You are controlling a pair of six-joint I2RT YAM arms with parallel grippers.
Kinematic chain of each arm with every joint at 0, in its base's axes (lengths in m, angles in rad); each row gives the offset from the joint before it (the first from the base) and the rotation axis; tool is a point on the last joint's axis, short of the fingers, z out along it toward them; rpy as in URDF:
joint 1: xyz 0 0 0.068 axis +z
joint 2: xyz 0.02 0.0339 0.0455 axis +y
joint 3: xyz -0.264 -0.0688 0 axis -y
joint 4: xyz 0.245 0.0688 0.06 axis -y
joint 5: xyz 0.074 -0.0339 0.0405 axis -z
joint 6: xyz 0.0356 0 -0.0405 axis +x
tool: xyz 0 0 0 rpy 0 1.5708 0
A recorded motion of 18 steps. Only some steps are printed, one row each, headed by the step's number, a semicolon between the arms.
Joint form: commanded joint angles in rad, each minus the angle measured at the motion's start. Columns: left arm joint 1, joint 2, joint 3, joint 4, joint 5, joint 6; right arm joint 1, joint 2, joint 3, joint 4, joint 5, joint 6.
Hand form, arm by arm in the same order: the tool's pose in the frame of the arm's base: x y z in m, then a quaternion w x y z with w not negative. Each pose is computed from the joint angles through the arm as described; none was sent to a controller.
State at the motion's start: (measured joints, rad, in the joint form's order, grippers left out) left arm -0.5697 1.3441 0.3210 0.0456 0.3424 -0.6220; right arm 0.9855 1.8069 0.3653 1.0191 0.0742 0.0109
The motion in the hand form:
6: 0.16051 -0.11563 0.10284 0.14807 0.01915 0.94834 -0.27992; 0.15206 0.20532 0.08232 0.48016 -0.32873 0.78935 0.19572
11: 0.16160 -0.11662 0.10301 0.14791 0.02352 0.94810 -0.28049; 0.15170 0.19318 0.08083 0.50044 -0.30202 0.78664 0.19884
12: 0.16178 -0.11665 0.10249 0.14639 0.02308 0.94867 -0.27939; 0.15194 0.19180 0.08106 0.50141 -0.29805 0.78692 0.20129
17: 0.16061 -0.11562 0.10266 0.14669 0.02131 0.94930 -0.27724; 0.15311 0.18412 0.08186 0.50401 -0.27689 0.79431 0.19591
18: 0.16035 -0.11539 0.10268 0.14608 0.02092 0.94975 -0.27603; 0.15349 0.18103 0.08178 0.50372 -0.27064 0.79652 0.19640
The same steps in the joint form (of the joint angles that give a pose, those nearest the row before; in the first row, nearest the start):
6: 0.0006 -0.0057 -0.0003 -0.0249 -0.0309 0.0007; -0.0309 -0.0231 -0.0566 -0.0308 0.0790 0.0621
11: -0.0001 0.0012 0.0052 -0.0241 -0.0277 0.0084; -0.0563 -0.0063 -0.1080 0.0841 0.0930 0.0789
12: 0.0002 0.0052 0.0064 -0.0252 -0.0279 0.0085; -0.0609 -0.0071 -0.1127 0.0927 0.0901 0.0847
17: 0.0006 -0.0034 0.0024 -0.0319 -0.0325 0.0068; -0.0819 -0.0241 -0.1329 0.0957 0.1053 0.1073
18: 0.0007 -0.0049 0.0025 -0.0360 -0.0340 0.0069; -0.0916 -0.0281 -0.1414 0.1002 0.1026 0.1150

